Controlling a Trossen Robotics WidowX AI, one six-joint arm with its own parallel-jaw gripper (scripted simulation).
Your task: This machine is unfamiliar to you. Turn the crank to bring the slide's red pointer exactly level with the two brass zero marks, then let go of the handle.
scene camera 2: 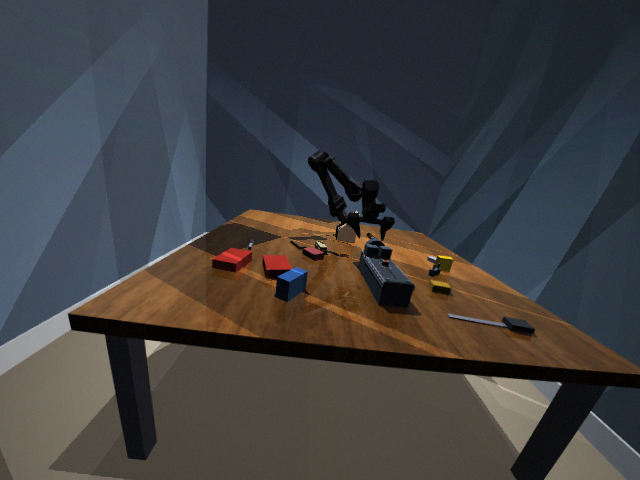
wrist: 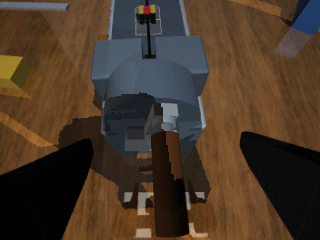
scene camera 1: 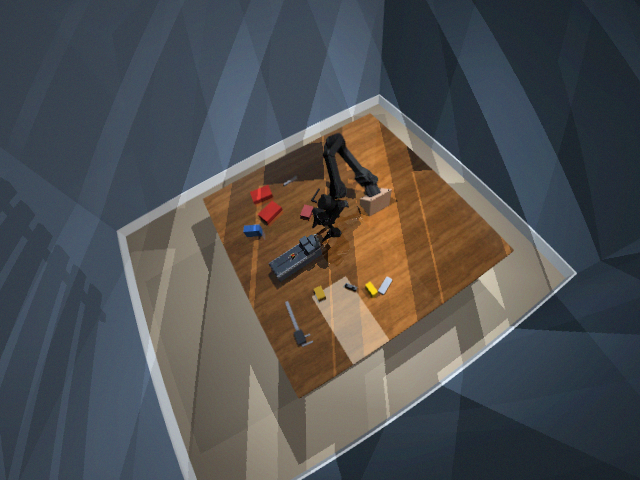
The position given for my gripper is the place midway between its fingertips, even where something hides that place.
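There is a grey crank machine (scene camera 2: 389, 285) here, and a blue block (scene camera 2: 293, 282) as well. As for my gripper (scene camera 2: 371, 239), (wrist: 167, 142), it is open and holds nothing.
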